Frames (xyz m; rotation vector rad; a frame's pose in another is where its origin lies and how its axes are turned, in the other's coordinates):
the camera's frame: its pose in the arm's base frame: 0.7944 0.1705 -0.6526 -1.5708 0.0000 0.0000
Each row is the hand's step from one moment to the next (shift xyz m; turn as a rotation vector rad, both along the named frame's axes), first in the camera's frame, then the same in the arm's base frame.
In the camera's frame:
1: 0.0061 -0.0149 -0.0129 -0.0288 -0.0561 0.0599
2: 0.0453 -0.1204 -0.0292 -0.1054 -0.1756 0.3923
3: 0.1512 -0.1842 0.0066 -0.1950 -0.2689 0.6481
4: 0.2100 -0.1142 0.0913 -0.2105 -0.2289 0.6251
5: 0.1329 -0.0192 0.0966 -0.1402 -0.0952 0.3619
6: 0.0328 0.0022 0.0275 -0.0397 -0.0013 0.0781
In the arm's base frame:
1: 0.0061 -0.0129 0.0149 -0.0288 0.0599 0.0561
2: 0.0453 -0.0292 0.1204 -0.1054 0.3923 0.1756
3: 0.1512 0.0066 0.1842 -0.1950 0.6481 0.2689
4: 0.2100 0.0913 0.1142 -0.2105 0.6251 0.2289
5: 0.1329 0.0966 0.0192 -0.1402 0.3619 0.0952
6: 0.0328 0.0275 -0.0022 -0.0397 0.0781 0.0013

